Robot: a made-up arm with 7 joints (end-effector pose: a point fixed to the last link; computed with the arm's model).
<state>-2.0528 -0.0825 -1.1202 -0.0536 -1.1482 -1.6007 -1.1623</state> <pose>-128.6 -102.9 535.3 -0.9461 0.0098 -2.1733</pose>
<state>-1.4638 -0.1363 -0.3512 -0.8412 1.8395 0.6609 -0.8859</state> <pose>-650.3 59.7 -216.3 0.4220 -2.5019 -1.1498</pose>
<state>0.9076 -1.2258 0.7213 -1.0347 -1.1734 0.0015 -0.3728</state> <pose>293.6 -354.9 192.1 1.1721 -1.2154 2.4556</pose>
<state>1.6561 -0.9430 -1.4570 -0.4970 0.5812 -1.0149 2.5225</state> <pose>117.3 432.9 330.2 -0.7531 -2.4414 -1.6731</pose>
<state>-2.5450 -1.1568 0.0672 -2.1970 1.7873 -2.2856 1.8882</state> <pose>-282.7 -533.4 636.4 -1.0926 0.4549 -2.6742</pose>
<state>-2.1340 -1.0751 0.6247 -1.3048 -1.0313 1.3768 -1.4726</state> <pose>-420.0 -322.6 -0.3 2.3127 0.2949 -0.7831</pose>
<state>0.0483 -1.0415 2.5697 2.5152 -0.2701 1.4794 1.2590</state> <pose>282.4 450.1 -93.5 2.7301 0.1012 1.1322</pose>
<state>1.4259 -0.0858 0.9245 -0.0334 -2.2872 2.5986 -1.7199</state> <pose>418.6 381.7 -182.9 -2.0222 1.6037 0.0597</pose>
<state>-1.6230 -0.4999 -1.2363 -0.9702 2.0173 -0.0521 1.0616</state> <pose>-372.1 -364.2 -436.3 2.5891 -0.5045 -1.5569</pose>
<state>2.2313 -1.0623 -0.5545 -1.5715 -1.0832 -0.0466 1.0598</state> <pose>-493.6 -33.0 162.0 -1.3380 -1.4726 1.3838</pose>
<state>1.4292 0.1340 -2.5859 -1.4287 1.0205 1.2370 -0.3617</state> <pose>150.4 -240.4 268.3 -1.8439 1.1925 -2.0459</pose>
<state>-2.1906 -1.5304 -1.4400 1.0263 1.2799 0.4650 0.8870</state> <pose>276.9 382.0 -450.6 -1.3794 1.3860 -0.2806</pose>
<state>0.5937 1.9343 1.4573 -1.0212 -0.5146 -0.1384 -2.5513</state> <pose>188.0 226.0 -306.6 -2.2506 -0.7146 0.3645</pose>
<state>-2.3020 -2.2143 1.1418 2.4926 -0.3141 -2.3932 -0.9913</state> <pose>-48.2 667.7 481.2 -2.3980 -0.2593 -0.2366</pose>
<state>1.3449 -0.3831 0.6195 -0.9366 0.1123 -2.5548 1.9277</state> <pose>-267.7 -1.0 -72.0 -0.8230 -1.1067 2.0126</pose>
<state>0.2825 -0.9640 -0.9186 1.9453 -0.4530 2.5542 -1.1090</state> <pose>101.2 381.8 142.8 1.1271 -1.6551 -1.9882</pose>
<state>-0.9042 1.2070 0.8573 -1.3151 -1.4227 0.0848 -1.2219</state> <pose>-681.0 163.2 102.0 -0.5579 -1.2665 0.7475</pose>
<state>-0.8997 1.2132 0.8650 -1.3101 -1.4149 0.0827 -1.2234</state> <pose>-676.6 168.5 97.2 -0.5693 -1.2642 0.7448</pose>
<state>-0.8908 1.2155 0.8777 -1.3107 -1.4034 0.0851 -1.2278</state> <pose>-674.0 169.9 88.1 -0.5745 -1.2729 0.7424</pose>
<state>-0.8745 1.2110 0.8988 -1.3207 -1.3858 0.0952 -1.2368</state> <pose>-674.1 164.5 71.6 -0.5691 -1.3003 0.7405</pose>
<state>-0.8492 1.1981 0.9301 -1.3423 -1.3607 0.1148 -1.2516</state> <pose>-676.6 151.1 45.6 -0.5508 -1.3503 0.7405</pose>
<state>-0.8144 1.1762 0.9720 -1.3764 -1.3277 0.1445 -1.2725</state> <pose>-679.8 129.6 8.1 -0.5197 -1.4239 0.7443</pose>
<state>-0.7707 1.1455 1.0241 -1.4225 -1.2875 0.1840 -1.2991</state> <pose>-680.3 101.0 -41.9 -0.4774 -1.5193 0.7538</pose>
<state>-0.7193 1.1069 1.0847 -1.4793 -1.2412 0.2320 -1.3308</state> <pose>-674.0 67.5 -103.9 -0.4273 -1.6326 0.7717</pose>
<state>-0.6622 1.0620 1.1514 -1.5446 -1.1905 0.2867 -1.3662</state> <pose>-656.9 32.1 -175.3 -0.3737 -1.7580 0.7992</pose>
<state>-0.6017 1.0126 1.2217 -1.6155 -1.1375 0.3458 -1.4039</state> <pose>-626.4 -1.8 -251.7 -0.3214 -1.8896 0.8362</pose>
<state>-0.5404 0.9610 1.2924 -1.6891 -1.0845 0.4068 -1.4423</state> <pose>-582.7 -31.3 -327.1 -0.2747 -2.0208 0.8813</pose>
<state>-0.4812 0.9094 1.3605 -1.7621 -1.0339 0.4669 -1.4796</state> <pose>-528.7 -54.6 -396.2 -0.2364 -2.1457 0.9312</pose>
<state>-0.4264 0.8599 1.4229 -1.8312 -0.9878 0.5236 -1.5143</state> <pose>-469.7 -71.2 -454.6 -0.2075 -2.2594 0.9823</pose>
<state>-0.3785 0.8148 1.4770 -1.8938 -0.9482 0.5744 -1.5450</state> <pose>-411.5 -81.8 -500.8 -0.1875 -2.3579 1.0307</pose>
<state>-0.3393 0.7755 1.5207 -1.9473 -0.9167 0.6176 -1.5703</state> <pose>-359.7 -88.1 -534.7 -0.1728 -2.4387 1.0728</pose>
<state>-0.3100 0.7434 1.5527 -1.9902 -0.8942 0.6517 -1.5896</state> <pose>-318.2 -91.9 -558.1 -0.1609 -2.5006 1.1069</pose>
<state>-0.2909 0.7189 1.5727 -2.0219 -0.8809 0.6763 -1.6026</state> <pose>-289.0 -94.9 -573.2 -0.1488 -2.5437 1.1319</pose>
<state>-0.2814 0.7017 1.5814 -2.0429 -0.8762 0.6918 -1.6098</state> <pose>-272.3 -98.2 -582.0 -0.1347 -2.5698 1.1485</pose>
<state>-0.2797 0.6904 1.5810 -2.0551 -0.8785 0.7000 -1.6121</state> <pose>-266.0 -102.4 -586.5 -0.1178 -2.5822 1.1577</pose>
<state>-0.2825 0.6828 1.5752 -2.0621 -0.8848 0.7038 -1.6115</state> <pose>-265.9 -107.1 -588.5 -0.0994 -2.5864 1.1628</pose>
